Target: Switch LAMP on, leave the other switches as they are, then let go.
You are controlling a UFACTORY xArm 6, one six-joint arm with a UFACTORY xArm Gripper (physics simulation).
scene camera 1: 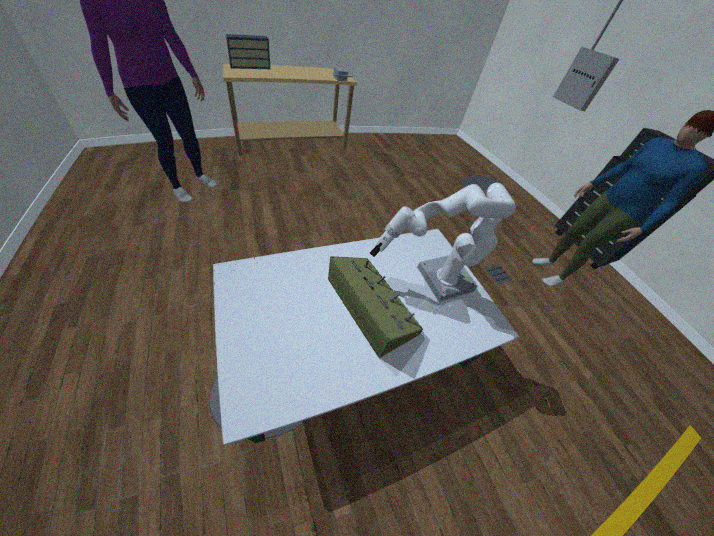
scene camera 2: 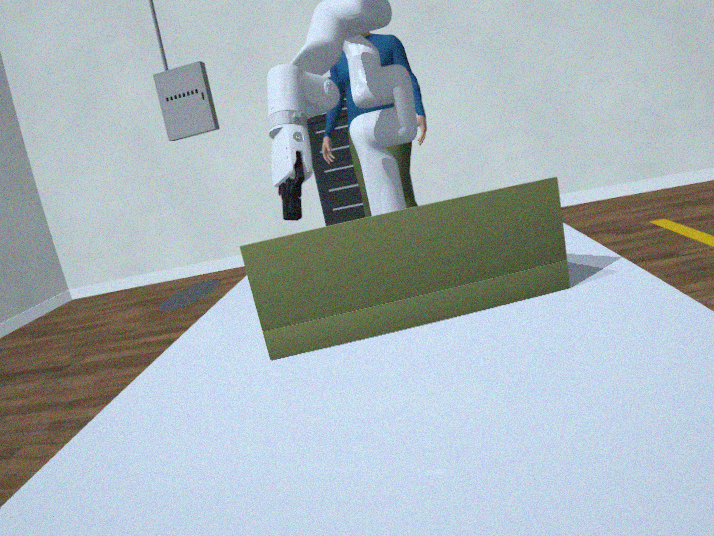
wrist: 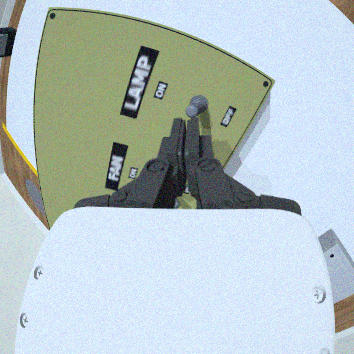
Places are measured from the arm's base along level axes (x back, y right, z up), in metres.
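Where they show: gripper, fingertip midpoint: [scene camera 1: 372,254] [scene camera 2: 292,219] [wrist: 187,135]; arm's base, link origin: [scene camera 1: 446,277].
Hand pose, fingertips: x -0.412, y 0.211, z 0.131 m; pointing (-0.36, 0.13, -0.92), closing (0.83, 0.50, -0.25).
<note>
Each offset is from my fingertips to the top centre of the thing. "*": to the spot under its first point. Level surfaces: height alone.
The olive switch box [scene camera 1: 360,305] [scene camera 2: 403,259] [wrist: 80,100] stands on the white table. The LAMP lever @(dx -0.015, dy +0.005, dz -0.041 m) [scene camera 1: 367,264] [wrist: 196,107] leans toward the ON label @(* dx -0.061, dy +0.002, dz -0.069 m) [wrist: 160,90], away from the OFF label @(* dx +0.016, dy +0.007, dz -0.108 m) [wrist: 228,116]. It is seen nearly end-on in the wrist view. Its LAMP label @(dx -0.084, dy +0.001, dz -0.052 m) [wrist: 140,82] is readable there. In the first scene view the other levers [scene camera 1: 381,279] [scene camera 1: 395,298] [scene camera 1: 410,317] lean away from their name labels. My gripper [scene camera 1: 374,251] [scene camera 2: 292,218] [wrist: 187,135] is shut and empty, above the LAMP end of the box and apart from the lever. The box hides the levers in the second scene view.
The FAN label @(dx -0.077, dy -0.119, dz -0.052 m) [wrist: 116,166] lies beside LAMP, its lever hidden behind my gripper in the wrist view. The arm's base plate [scene camera 1: 429,276] is on the table @(dz -0.184 m) [scene camera 1: 259,346] beside the box. Two people [scene camera 1: 141,51] [scene camera 1: 651,173] stand beyond the table.
</note>
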